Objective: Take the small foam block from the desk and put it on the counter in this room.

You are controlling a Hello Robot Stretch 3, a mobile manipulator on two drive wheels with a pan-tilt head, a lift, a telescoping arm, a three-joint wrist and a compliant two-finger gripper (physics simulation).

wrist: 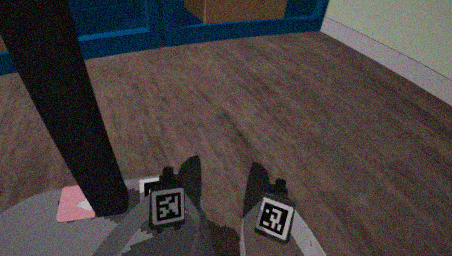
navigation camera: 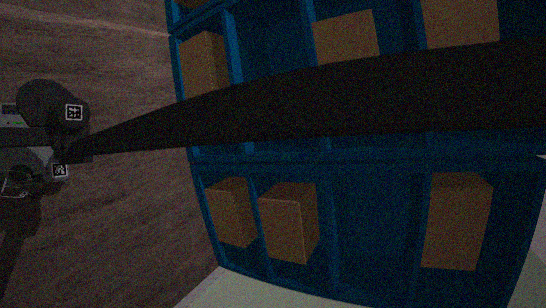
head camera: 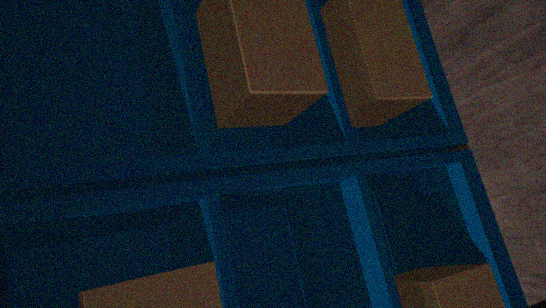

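Seen in the pictures: gripper, between the fingertips: [wrist: 223, 178] [navigation camera: 41, 187]; robot's base, origin of its link: [navigation camera: 21, 171].
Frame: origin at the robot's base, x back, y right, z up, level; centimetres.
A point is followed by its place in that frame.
Observation:
My gripper [wrist: 223, 178] @(z 28.1, x -5.0, y -5.6 cm) is open in the wrist view, at the lower middle. Its two dark fingertips stand apart, with wood floor showing between them and no object held. The gripper is near the grey robot base, which shows at the lower left of the wrist view. The small foam block, the desk and the counter do not show in the three views.
A blue shelf unit [head camera: 360, 240] [navigation camera: 295, 161] @(z 79.3, x -3.9, y -102.9 cm) [wrist: 240, 31] @(z 3.4, x -41.2, y -103.5 cm) holds several brown boxes [head camera: 280, 45] @(z 67.2, x -40.9, y -105.5 cm) [navigation camera: 455, 225] @(z 158.3, x -34.6, y -104.3 cm) [wrist: 240, 10] @(z 12.8, x -40.8, y -105.5 cm). A black mast [navigation camera: 350, 95] @(z 122.8, x 6.5, y -11.6 cm) [wrist: 75, 110] @(z 31.6, x 5.6, y -11.6 cm) crosses two views. A pale wall with a white baseboard [wrist: 390, 62] @(z 2.9, x -104.4, y -68.6 cm) stands at the right in the wrist view.

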